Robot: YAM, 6 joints.
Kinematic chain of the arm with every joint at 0, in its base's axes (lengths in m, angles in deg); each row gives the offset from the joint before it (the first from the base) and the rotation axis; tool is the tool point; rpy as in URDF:
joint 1: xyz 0 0 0.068 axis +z
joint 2: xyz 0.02 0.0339 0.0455 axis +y
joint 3: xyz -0.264 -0.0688 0 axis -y
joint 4: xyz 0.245 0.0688 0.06 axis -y
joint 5: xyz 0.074 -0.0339 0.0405 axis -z
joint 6: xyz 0.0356 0 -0.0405 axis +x
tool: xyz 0 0 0 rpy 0 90 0
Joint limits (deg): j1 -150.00..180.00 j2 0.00..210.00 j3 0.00..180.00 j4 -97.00..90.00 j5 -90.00..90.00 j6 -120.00..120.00
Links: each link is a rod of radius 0.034 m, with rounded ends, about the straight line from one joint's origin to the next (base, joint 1, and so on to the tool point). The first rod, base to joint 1, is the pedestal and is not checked.
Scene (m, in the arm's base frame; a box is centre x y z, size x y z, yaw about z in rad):
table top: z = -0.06
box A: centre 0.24 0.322 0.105 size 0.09 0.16 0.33 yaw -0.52
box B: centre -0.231 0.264 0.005 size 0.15 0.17 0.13 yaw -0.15
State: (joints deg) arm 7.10 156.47 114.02 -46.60 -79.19 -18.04
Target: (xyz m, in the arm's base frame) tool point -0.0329 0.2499 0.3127
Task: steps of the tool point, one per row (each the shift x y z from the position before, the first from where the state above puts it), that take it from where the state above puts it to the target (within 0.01 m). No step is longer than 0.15 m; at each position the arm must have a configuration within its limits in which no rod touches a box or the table.
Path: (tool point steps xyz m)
1: -0.0143 0.0870 0.1009
2: -0.0496 0.0747 0.1012
3: -0.0780 0.0498 0.0966
4: -0.0947 0.0159 0.0877
5: -0.1041 0.0087 -0.0306
6: -0.0949 -0.0265 -0.0305
7: -0.0739 -0.0543 -0.0297

